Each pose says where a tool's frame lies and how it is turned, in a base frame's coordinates. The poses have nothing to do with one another.
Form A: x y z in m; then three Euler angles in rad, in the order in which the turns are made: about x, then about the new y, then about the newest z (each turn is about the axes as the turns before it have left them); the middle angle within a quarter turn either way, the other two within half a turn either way.
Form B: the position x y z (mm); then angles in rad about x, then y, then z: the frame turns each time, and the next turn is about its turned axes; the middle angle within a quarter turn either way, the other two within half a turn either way. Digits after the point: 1 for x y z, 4 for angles.
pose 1, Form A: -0.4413 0.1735 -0.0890 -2.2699 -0.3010 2.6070
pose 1, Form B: -441.3 173.5 -89.0 -2.2699 -0.3010 2.6070
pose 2, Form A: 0.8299 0.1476 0.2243 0.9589 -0.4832 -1.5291
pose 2, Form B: 829.9 147.6 224.3 0.9589 -0.4832 -1.5291
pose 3, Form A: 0.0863 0.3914 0.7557 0.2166 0.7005 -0.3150
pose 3, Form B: 86.3 391.4 755.7 0.2166 0.7005 -0.3150
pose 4, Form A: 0.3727 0.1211 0.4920 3.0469 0.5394 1.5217
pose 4, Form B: 372.7 121.1 492.0 3.0469 0.5394 1.5217
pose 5, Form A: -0.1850 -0.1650 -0.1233 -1.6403 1.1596 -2.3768
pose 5, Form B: -185.0 -165.0 -123.3 -1.6403 1.1596 -2.3768
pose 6, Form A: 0.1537 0.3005 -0.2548 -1.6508 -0.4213 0.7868
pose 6, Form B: 153.7 300.5 -254.8 -1.6508 -0.4213 0.7868
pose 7, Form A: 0.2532 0.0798 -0.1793 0.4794 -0.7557 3.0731
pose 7, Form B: 253.2 79.8 -179.3 0.4794 -0.7557 3.0731
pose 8, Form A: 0.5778 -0.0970 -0.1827 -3.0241 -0.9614 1.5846
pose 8, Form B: 577.8 -97.0 -182.7 -3.0241 -0.9614 1.5846
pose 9, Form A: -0.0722 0.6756 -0.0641 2.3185 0.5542 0.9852
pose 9, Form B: -72.2 675.6 -64.1 2.3185 0.5542 0.9852
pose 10, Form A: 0.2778 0.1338 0.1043 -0.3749 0.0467 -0.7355
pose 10, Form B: 277.8 133.8 104.3 -0.3749 0.0467 -0.7355
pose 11, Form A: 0.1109 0.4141 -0.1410 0.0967 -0.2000 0.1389
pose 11, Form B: 110.9 414.1 -141.0 0.0967 -0.2000 0.1389
